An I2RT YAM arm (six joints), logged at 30 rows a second.
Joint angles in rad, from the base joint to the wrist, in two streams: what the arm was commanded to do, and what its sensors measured. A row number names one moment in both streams.
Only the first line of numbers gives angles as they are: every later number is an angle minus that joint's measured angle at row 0.
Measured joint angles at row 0: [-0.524, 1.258, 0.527, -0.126, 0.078, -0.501]
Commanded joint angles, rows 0 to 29: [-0.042, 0.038, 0.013, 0.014, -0.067, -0.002]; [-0.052, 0.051, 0.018, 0.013, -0.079, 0.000]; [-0.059, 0.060, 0.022, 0.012, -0.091, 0.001]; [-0.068, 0.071, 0.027, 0.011, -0.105, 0.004]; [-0.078, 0.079, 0.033, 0.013, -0.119, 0.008]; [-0.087, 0.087, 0.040, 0.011, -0.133, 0.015]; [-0.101, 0.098, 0.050, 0.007, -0.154, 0.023]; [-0.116, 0.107, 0.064, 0.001, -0.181, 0.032]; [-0.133, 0.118, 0.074, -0.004, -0.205, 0.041]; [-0.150, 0.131, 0.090, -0.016, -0.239, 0.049]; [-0.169, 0.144, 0.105, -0.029, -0.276, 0.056]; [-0.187, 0.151, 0.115, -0.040, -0.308, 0.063]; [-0.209, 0.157, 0.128, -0.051, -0.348, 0.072]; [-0.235, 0.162, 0.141, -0.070, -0.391, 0.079]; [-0.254, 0.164, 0.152, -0.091, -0.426, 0.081]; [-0.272, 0.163, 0.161, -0.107, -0.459, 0.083]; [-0.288, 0.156, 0.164, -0.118, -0.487, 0.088]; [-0.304, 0.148, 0.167, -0.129, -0.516, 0.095]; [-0.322, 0.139, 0.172, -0.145, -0.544, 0.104]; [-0.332, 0.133, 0.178, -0.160, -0.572, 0.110]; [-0.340, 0.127, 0.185, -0.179, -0.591, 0.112]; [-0.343, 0.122, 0.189, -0.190, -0.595, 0.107]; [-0.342, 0.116, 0.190, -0.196, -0.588, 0.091]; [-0.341, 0.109, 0.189, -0.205, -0.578, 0.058]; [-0.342, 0.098, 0.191, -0.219, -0.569, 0.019]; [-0.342, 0.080, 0.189, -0.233, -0.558, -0.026]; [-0.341, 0.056, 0.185, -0.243, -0.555, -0.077]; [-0.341, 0.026, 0.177, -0.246, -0.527, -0.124]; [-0.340, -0.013, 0.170, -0.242, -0.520, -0.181]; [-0.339, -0.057, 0.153, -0.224, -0.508, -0.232]
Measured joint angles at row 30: [-0.341, 0.048, 0.156, -0.213, -0.515, -0.060]
